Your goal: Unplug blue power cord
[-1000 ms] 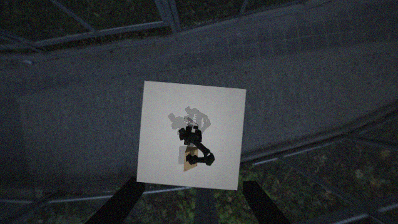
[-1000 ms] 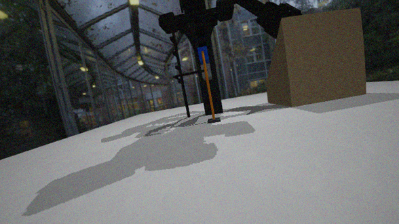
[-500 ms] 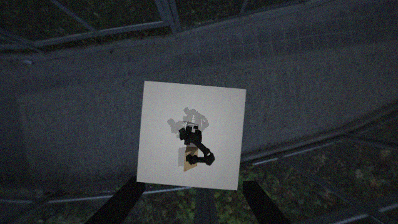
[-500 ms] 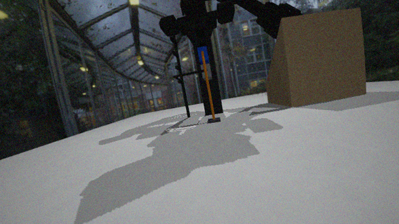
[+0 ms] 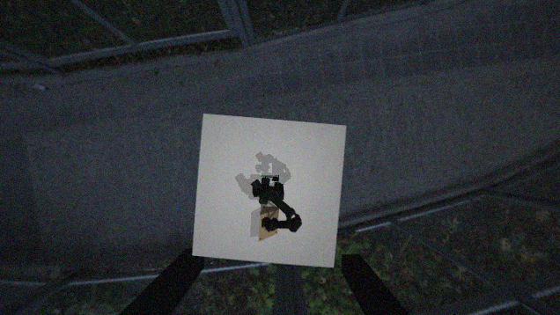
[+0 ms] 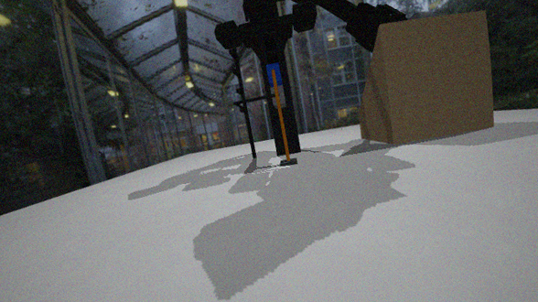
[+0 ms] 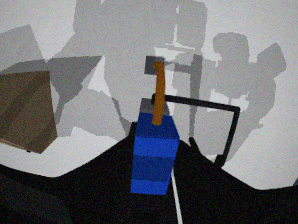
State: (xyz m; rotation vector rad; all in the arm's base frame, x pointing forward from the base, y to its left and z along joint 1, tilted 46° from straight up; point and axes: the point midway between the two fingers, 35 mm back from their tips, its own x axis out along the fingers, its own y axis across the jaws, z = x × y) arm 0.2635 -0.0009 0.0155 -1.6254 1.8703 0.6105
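Now: gripper tip 3 cm to the left of the plug. The rest, counted from my gripper tip: thin black rack 10 cm to the right, 8 cm ahead, 1 cm below.
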